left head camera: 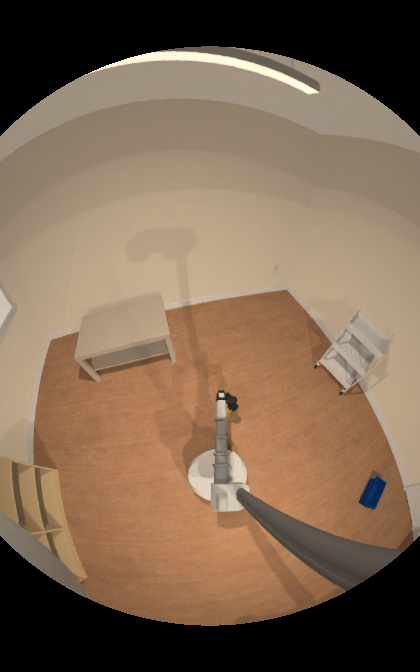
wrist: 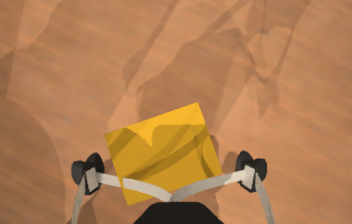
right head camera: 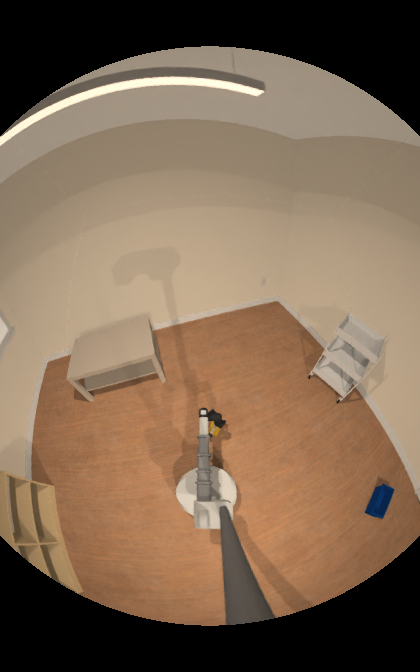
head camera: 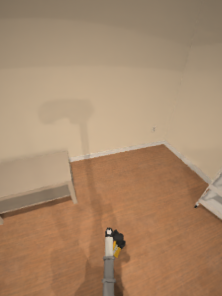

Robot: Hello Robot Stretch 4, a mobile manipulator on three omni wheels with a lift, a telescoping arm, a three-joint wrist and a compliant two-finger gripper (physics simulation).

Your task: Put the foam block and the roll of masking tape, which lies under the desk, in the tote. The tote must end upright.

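Places are measured from the robot's base along level axes (x ahead, y left, z up), in centimetres.
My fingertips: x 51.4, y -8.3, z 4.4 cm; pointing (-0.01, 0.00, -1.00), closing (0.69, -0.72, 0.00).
Behind a point stands the place of what it marks.
The yellow foam block (wrist: pixel 165 150) @[x 53.3, y -6.2, z 10.2 cm] (right head camera: pixel 215 429) (head camera: pixel 117 250) @[x 49.7, y -7.6, z 10.2 cm] lies on the floor. My gripper (wrist: pixel 170 166) @[x 51.4, y -8.3, z 4.4 cm] is open above it. In the wrist view one fingertip is left of the block and the other right of it, with floor visible between each fingertip and the block; the gripper body hides part of its near edge. The blue tote (left head camera: pixel 372 492) (right head camera: pixel 380 501) stands on the floor at the far right, its open side up. The desk (head camera: pixel 35 172) @[x 113.3, y 84.9, z 42.3 cm] (left head camera: pixel 122 325) (right head camera: pixel 110 347) stands at the left by the back wall. The masking tape does not show under it.
A white three-tier cart (left head camera: pixel 366 341) (right head camera: pixel 357 346) stands by the right wall. A wooden shelf unit (left head camera: pixel 65 527) (right head camera: pixel 60 545) is at the lower left. My arm reaches forward from the round white base (left head camera: pixel 197 474) (right head camera: pixel 185 492), between desk and cart.
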